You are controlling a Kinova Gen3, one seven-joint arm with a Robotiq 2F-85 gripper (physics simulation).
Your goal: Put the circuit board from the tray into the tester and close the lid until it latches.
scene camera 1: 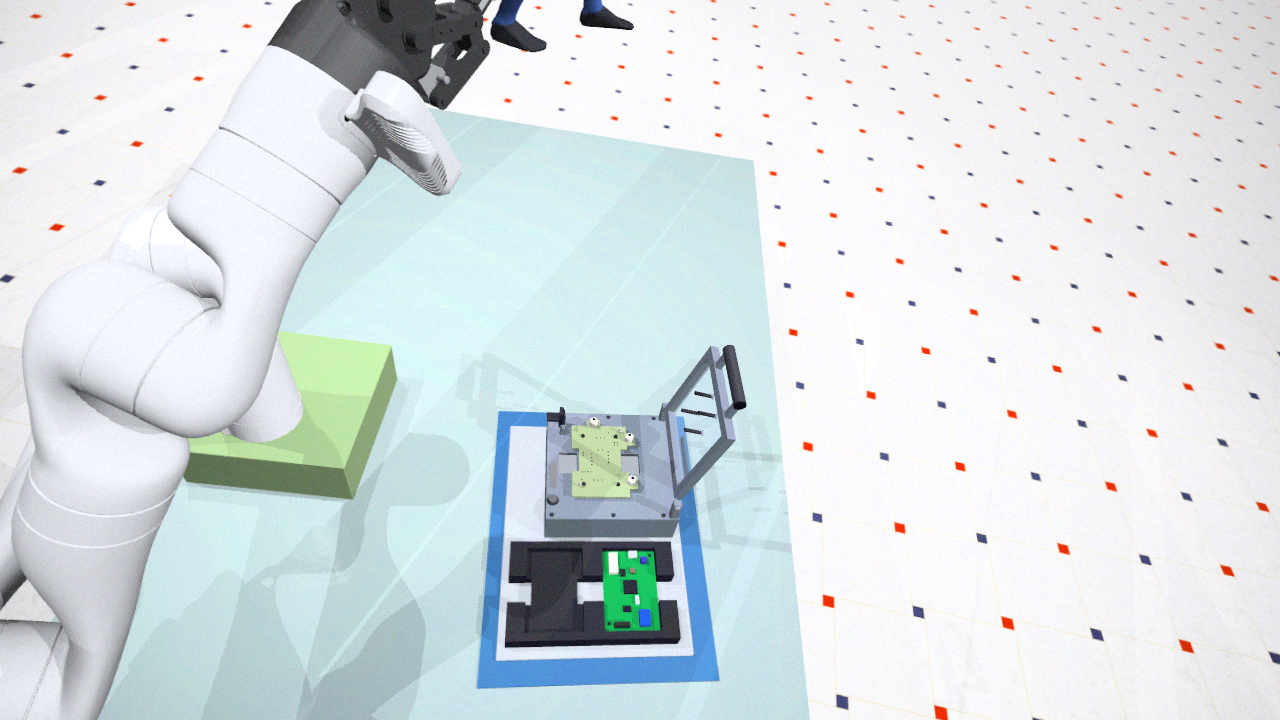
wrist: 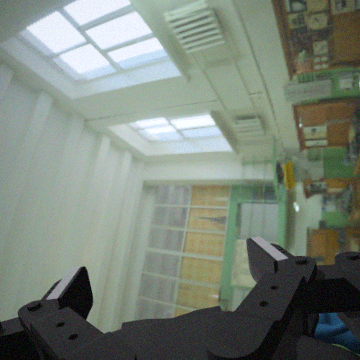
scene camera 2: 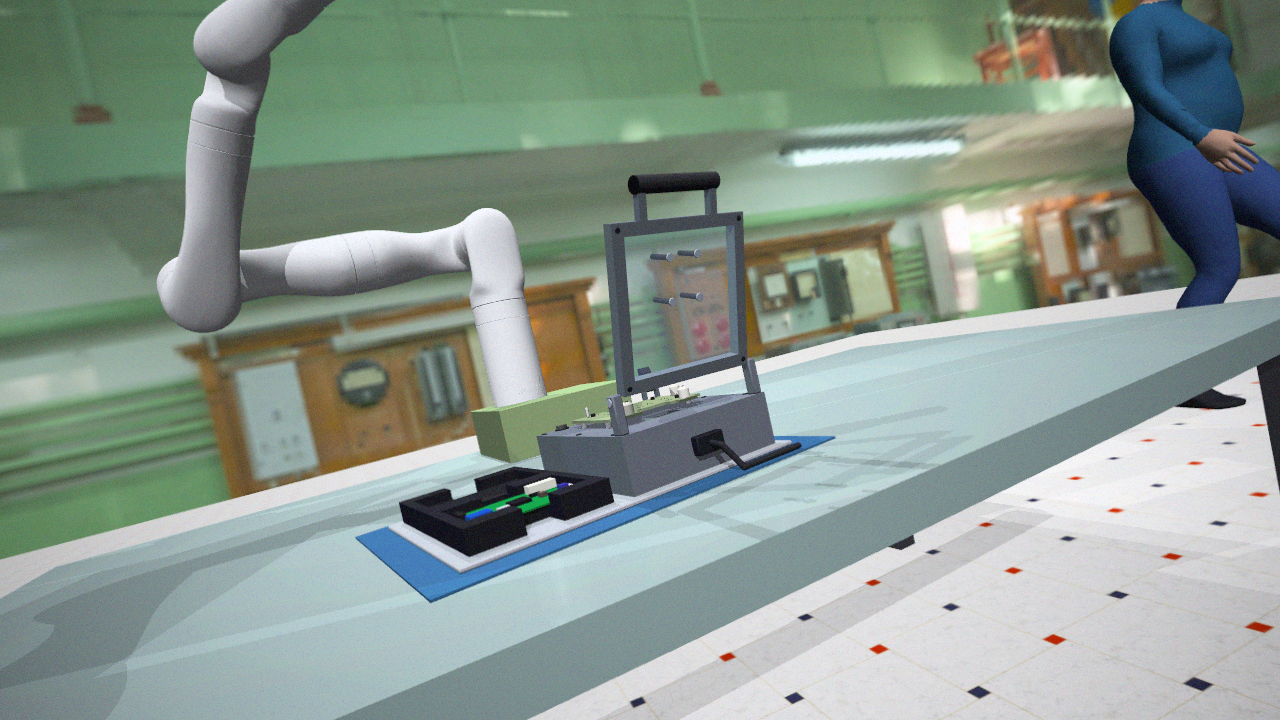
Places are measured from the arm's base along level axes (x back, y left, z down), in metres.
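Pixels of known places: gripper, between the fingertips: [wrist: 169, 269]; arm's base, origin of its link: [scene camera 1: 265, 414] [scene camera 2: 521, 401].
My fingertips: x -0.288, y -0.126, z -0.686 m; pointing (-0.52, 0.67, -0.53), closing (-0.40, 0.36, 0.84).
Observation:
For each thing: its top centre in the pictures, then the offset to it from my fingertips. "spot": a spot on its surface instead. Level surfaces: height alone.
- green circuit board, centre of its top: [scene camera 2: 513, 496] [scene camera 1: 631, 587] dz +0.739, dx -0.186, dy -0.137 m
- pale green bed, centre of its top: [scene camera 2: 640, 394] [scene camera 1: 605, 451] dz +0.685, dx -0.166, dy +0.041 m
- black handle, centre of its top: [scene camera 2: 673, 173] [scene camera 1: 735, 372] dz +0.491, dx -0.306, dy +0.025 m
- blue-bordered mat, height of its surface: dz +0.765 m
- black cable, a spot on its surface: [scene camera 2: 738, 458] spot: dz +0.753, dx -0.301, dy +0.033 m
The green circuit board [scene camera 1: 617, 601] [scene camera 2: 529, 503] lies flat in the right pocket of the black tray [scene camera 1: 546, 638] [scene camera 2: 465, 537], as scene camera 1 shows it; the left pocket is empty. The grey tester [scene camera 1: 656, 443] [scene camera 2: 626, 461] stands directly behind the tray, with a pale green bed [scene camera 1: 599, 465] on top holding no green board. Its framed lid [scene camera 1: 704, 468] [scene camera 2: 617, 304] stands open, upright, with a black handle [scene camera 1: 734, 376] [scene camera 2: 673, 182]. My gripper [scene camera 1: 465, 49] [wrist: 169, 269] is open and empty, high up and far from tray and tester, facing the windows and wall; it is outside scene camera 2's view.
A blue-bordered mat [scene camera 1: 487, 626] [scene camera 2: 402, 562] lies under tray and tester. My arm stands on a green block [scene camera 1: 340, 402] [scene camera 2: 501, 436] left of them. A black cable [scene camera 2: 738, 458] leaves the tester's side. A person [scene camera 1: 519, 37] [scene camera 2: 1181, 98] stands beyond the table.

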